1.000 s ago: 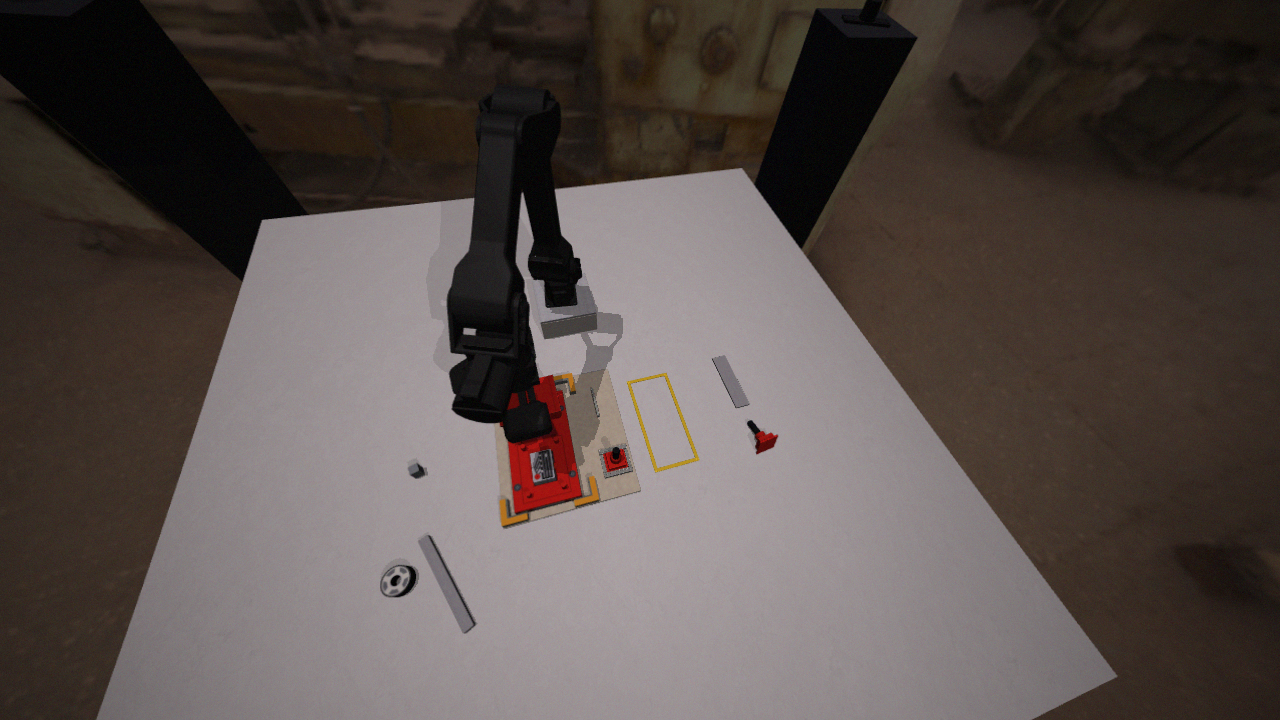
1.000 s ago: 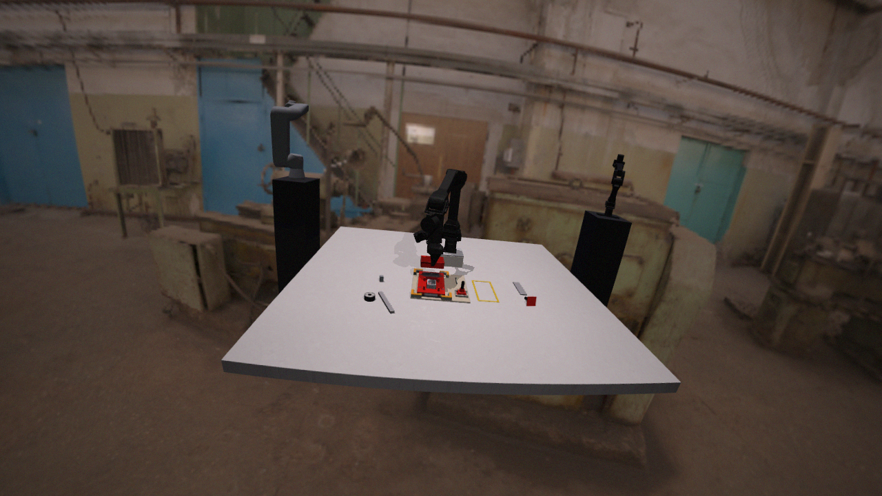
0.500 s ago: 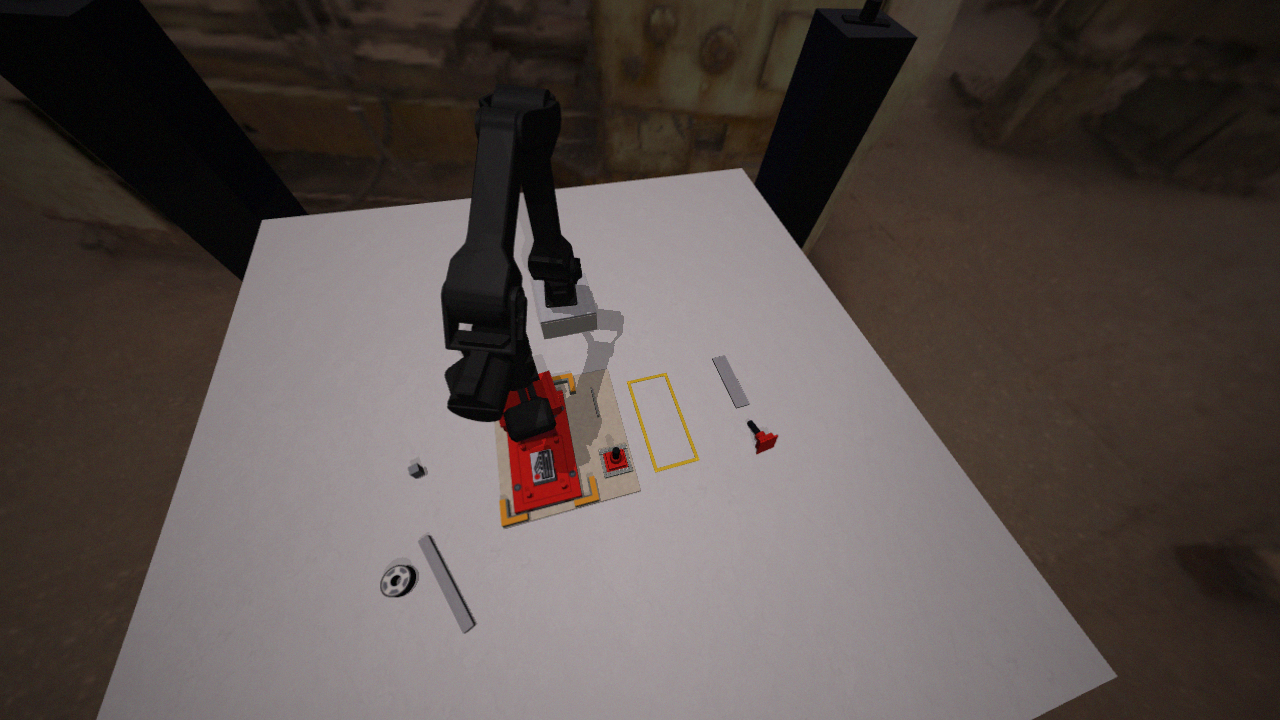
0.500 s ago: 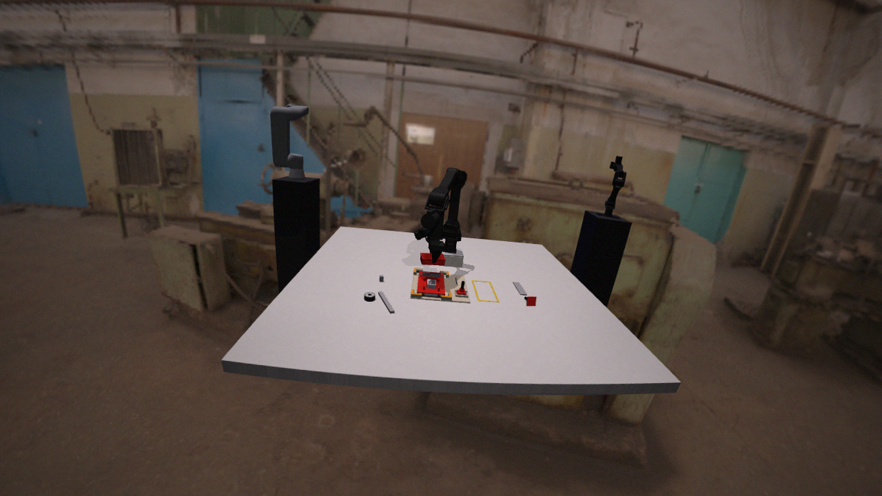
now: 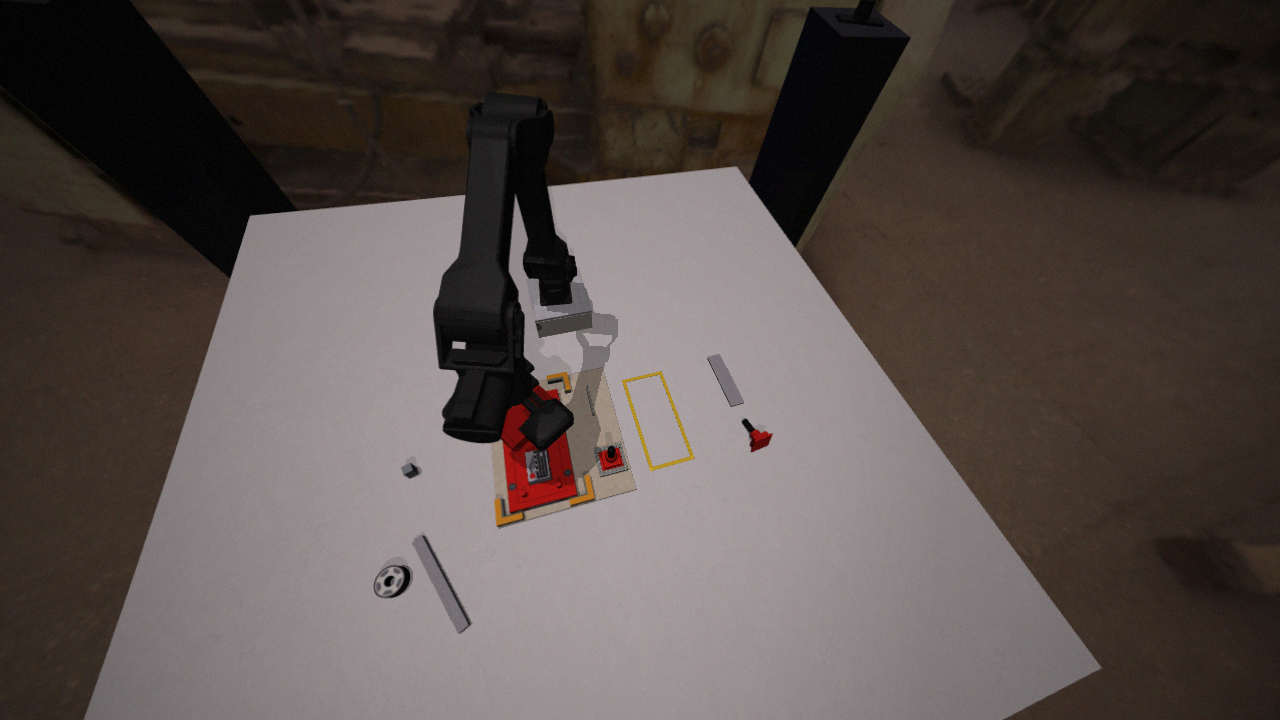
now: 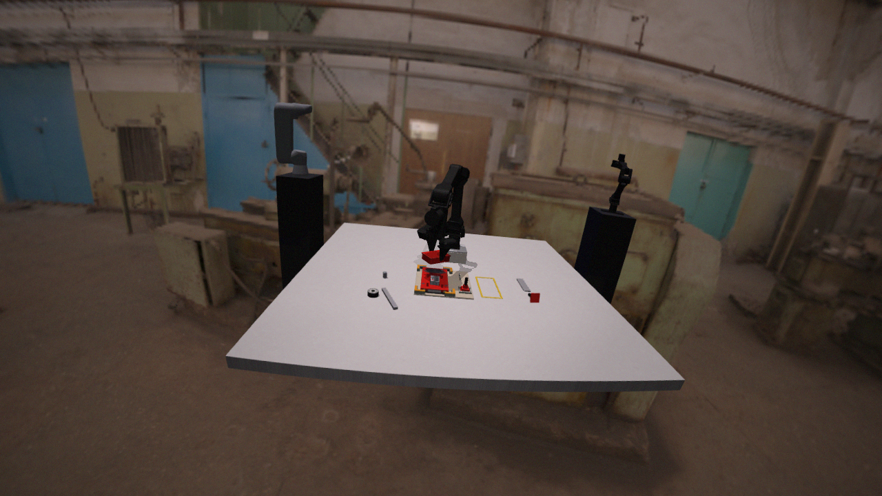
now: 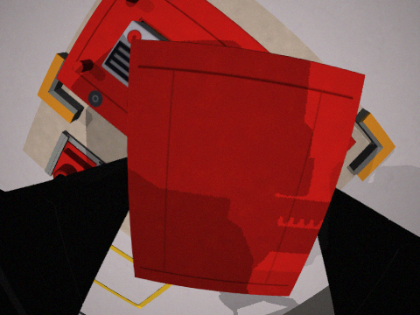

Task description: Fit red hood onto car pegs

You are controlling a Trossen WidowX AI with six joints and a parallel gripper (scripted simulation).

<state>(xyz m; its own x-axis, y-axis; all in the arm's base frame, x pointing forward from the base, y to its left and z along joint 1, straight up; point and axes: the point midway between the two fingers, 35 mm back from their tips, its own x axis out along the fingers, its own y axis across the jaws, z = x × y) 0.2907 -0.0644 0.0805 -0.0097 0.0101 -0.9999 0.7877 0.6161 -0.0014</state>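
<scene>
Now: gripper tip 80 mm above the grey engine block, 60 mm short of it and 10 mm to the right of it. Also, from my gripper tip: red hood (10 mm above); then wheel (200 mm to the right, 190 mm ahead, 100 mm below).
</scene>
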